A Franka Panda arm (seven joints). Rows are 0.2 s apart.
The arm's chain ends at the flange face. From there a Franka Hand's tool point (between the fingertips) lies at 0.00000 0.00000 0.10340 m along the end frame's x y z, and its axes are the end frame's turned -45 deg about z.
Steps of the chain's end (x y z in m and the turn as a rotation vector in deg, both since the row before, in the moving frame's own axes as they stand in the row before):
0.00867 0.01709 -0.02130 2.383 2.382 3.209
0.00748 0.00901 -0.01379 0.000 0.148 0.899
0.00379 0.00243 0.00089 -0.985 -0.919 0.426
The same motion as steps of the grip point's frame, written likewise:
0.00012 0.01838 -0.02148 0.001 3.369 3.209
-0.00089 0.01185 -0.01379 -0.105 0.105 0.899
-0.00147 0.00447 0.00086 -0.047 -1.346 0.426

